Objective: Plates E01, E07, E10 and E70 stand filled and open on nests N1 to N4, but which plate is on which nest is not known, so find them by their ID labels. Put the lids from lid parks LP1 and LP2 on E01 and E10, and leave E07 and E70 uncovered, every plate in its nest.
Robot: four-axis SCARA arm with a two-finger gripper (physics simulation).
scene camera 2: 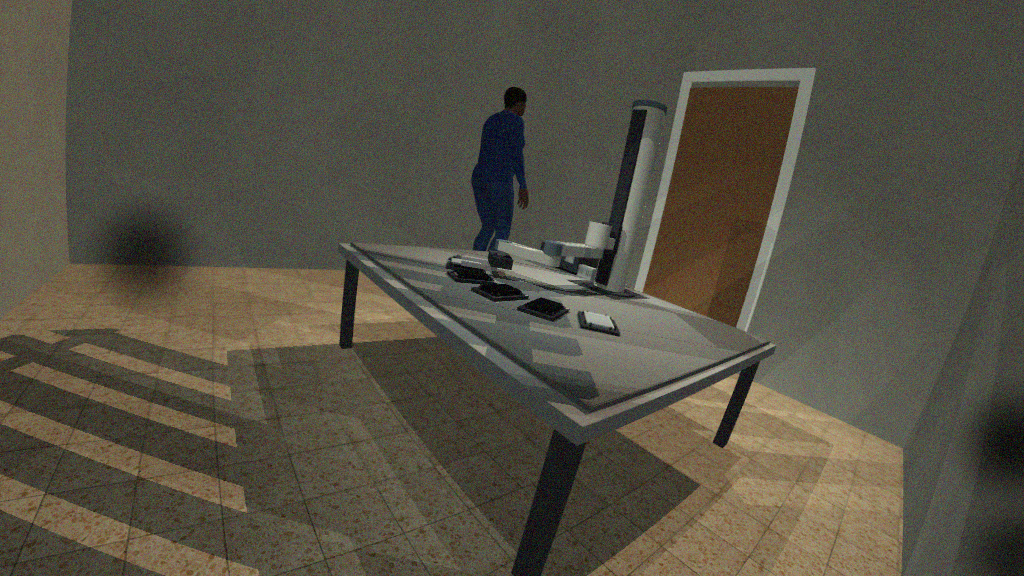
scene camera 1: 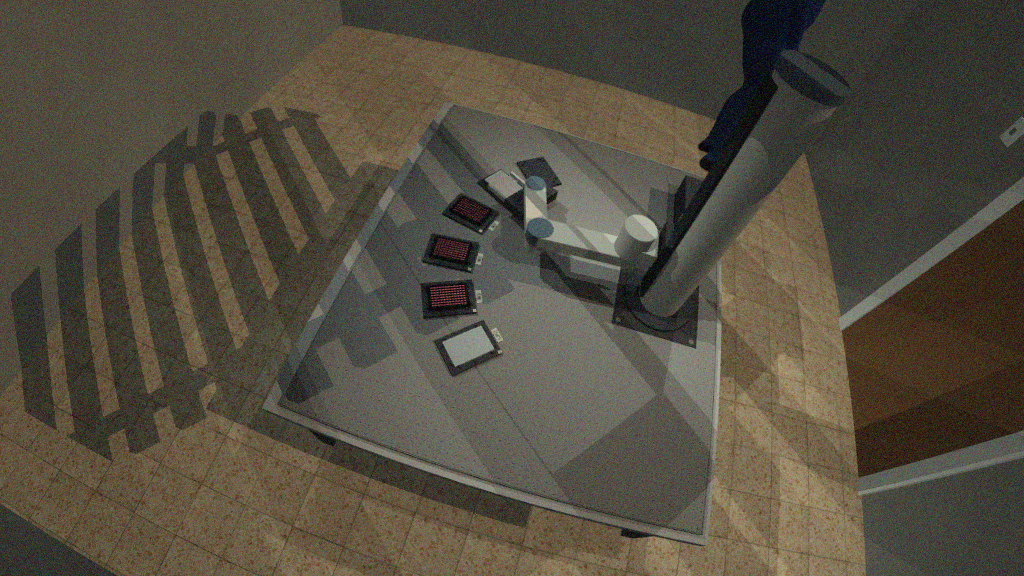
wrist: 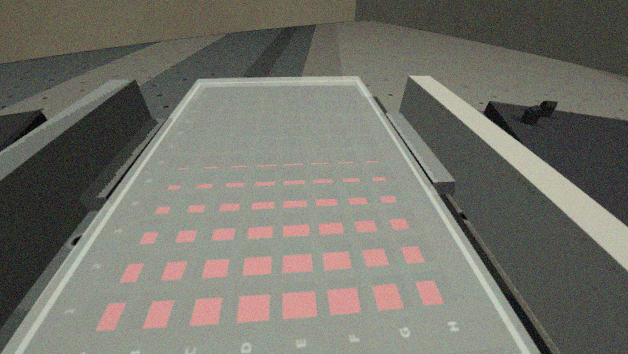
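Seen in the pictures: gripper, between the fingertips: (scene camera 2: 461,260) (scene camera 1: 499,179) (wrist: 278,101); arm's base, origin of its link: (scene camera 2: 607,291) (scene camera 1: 657,300).
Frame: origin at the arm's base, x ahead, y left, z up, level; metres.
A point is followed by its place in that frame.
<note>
My gripper (scene camera 1: 506,187) @(x 0.657, y -0.295, z 0.046 m) (wrist: 278,101) @(x 0.657, y -0.295, z 0.046 m) is shut on a clear lid (scene camera 1: 501,181) @(x 0.650, y -0.291, z 0.042 m) (wrist: 270,120) @(x 0.651, y -0.287, z 0.042 m), which is over a plate with red wells (wrist: 299,305) @(x 0.589, y -0.259, z 0.042 m), very close to it; whether it touches cannot be told. Beside it are three open plates: one (scene camera 1: 471,209) @(x 0.709, y -0.119, z 0.039 m) (scene camera 2: 469,274) @(x 0.740, y -0.098, z 0.038 m), a second (scene camera 1: 451,249) @(x 0.715, y 0.070, z 0.037 m) (scene camera 2: 499,290) @(x 0.747, y 0.100, z 0.039 m) and a third (scene camera 1: 448,295) @(x 0.664, y 0.240, z 0.038 m) (scene camera 2: 544,308) @(x 0.711, y 0.283, z 0.039 m), each in a dark nest. Another pale lid (scene camera 1: 469,346) @(x 0.550, y 0.378, z 0.031 m) (scene camera 2: 597,320) @(x 0.572, y 0.385, z 0.031 m) lies on a dark holder at the arc's near end. An empty dark lid park (scene camera 1: 539,171) @(x 0.530, y -0.425, z 0.023 m) is at the far end. ID labels are too small to read.
The arm's column (scene camera 1: 705,229) @(x 0.038, y 0.065, z 0.442 m) (scene camera 2: 637,193) @(x 0.043, y 0.062, z 0.479 m) stands at the right side of the table (scene camera 1: 615,429) @(x 0.080, y 0.490, z 0.013 m) (scene camera 2: 687,358) @(x 0.486, y 0.667, z 0.013 m). A person in blue (scene camera 1: 762,50) (scene camera 2: 501,157) is behind the table. The dark lid park (wrist: 575,145) @(x 0.573, y -0.425, z 0.023 m) lies beyond the right finger in the wrist view.
</note>
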